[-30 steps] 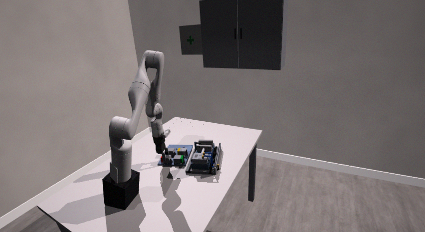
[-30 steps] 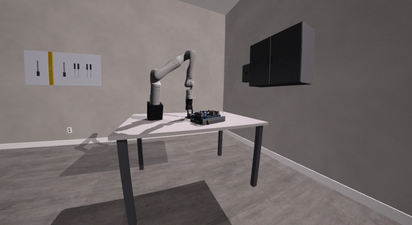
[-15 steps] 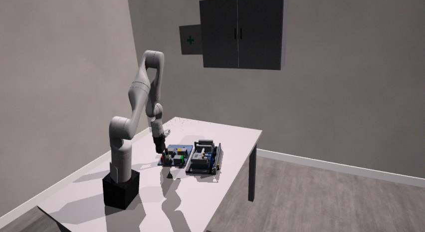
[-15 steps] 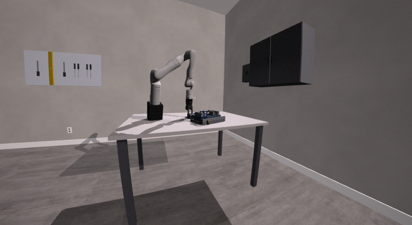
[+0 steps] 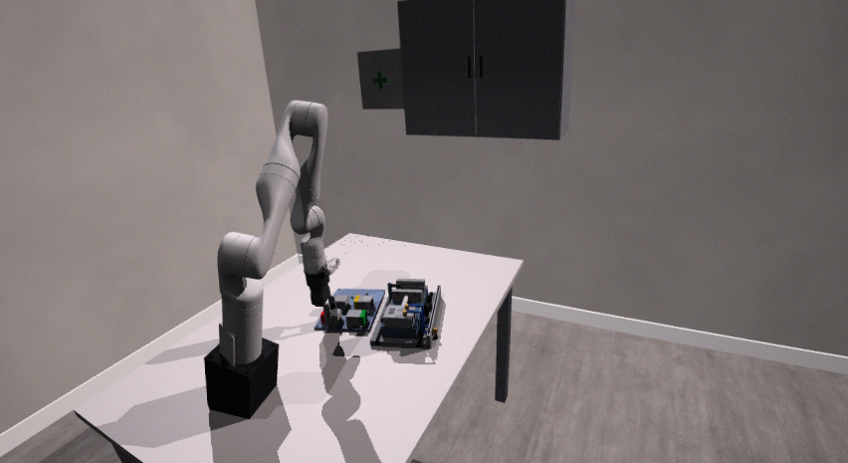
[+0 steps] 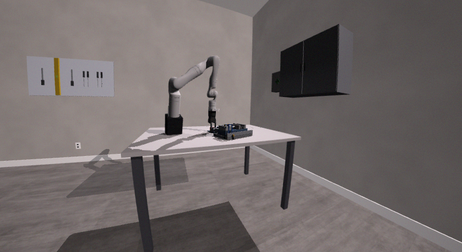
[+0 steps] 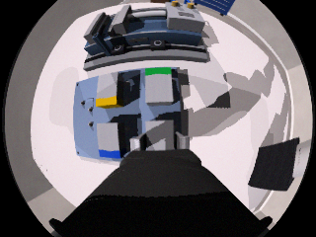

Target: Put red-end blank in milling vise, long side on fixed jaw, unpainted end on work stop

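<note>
My gripper is now 80 mm short of the blue blank, 40 mm to the right of it and 20 mm above it. Round my hand: plate (100 mm ahead, 40 mm below); then yellow blank (120 mm ahead, 30 mm to the right, 20 mm below); then green-ended blank (80 mm to the right, 40 mm ahead, 20 mm below).
</note>
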